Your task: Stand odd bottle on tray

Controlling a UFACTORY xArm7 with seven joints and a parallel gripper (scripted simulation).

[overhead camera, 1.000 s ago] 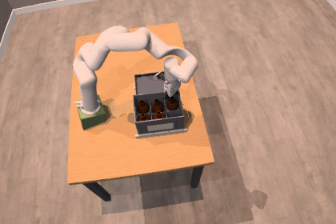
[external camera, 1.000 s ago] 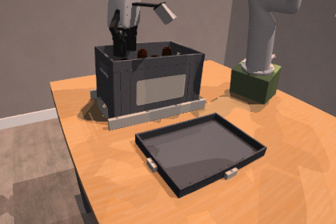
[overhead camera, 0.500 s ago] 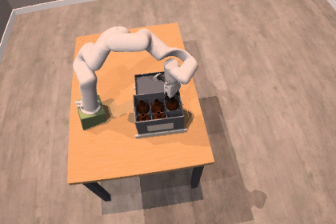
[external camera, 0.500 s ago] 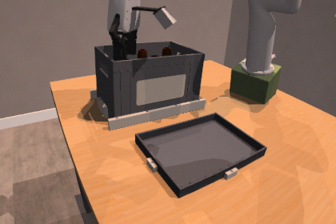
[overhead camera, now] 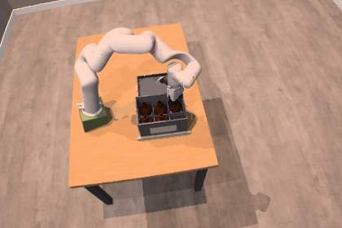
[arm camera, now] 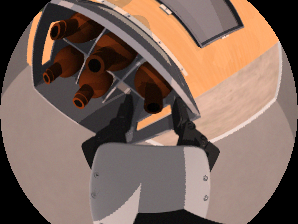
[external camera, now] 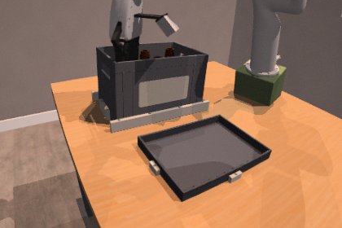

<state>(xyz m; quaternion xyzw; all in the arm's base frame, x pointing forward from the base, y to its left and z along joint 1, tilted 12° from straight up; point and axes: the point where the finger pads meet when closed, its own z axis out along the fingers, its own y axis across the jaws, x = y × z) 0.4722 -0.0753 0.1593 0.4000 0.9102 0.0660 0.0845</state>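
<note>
Right now my hand is 8 cm above the glass bottle. Round my hand: crate 9 cm below, 9 cm behind, 4 cm to the right; dark tray 23 cm to the left, 16 cm below, 9 cm behind.
</note>
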